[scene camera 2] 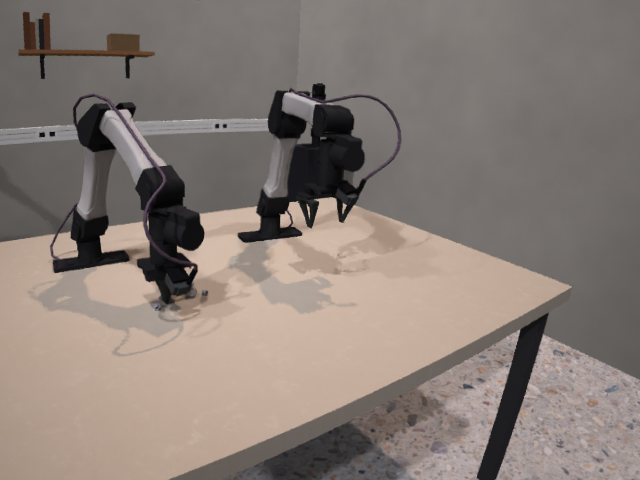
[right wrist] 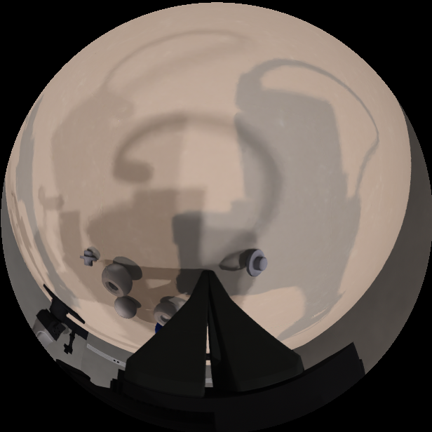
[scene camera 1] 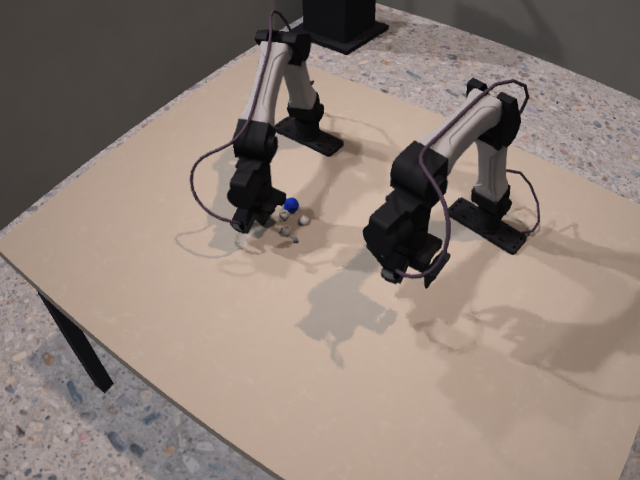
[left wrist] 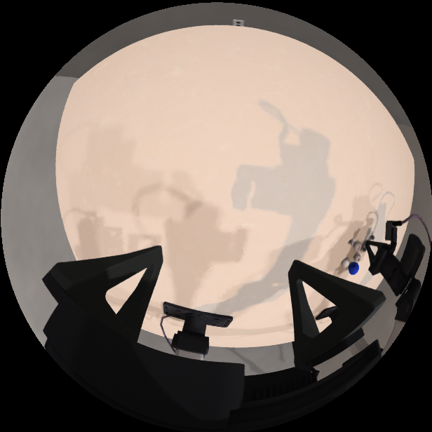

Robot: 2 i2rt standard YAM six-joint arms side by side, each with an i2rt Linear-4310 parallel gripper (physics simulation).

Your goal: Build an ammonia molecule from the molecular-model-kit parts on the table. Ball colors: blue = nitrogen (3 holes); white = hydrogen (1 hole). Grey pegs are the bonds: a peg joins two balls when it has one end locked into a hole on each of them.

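Note:
The blue ball (scene camera 1: 291,205) (left wrist: 354,268) (right wrist: 159,328) lies on the table beside the right gripper, partly hidden in the right wrist view. A white ball (scene camera 1: 283,214) (right wrist: 165,312) lies close against or beside it; I cannot tell if they are joined. Two more white balls lie nearby, one with its hole showing (scene camera 1: 285,230) (right wrist: 120,274) and one plain (scene camera 1: 303,220) (right wrist: 125,307). A grey peg (scene camera 1: 294,239) (scene camera 2: 204,292) (right wrist: 88,257) and another grey peg (scene camera 2: 156,306) (right wrist: 256,262) lie apart. My right gripper (scene camera 2: 165,300) (right wrist: 207,276) is shut, low over the table; no peg shows between its fingertips. My left gripper (scene camera 2: 326,223) (left wrist: 228,263) is open, empty and raised.
The right arm stands over the parts cluster, and its closed fingers hide the patch of table (scene camera 1: 170,320) behind them. The left arm hangs above the table, well apart from the parts. A shelf (scene camera 2: 87,53) is on the wall.

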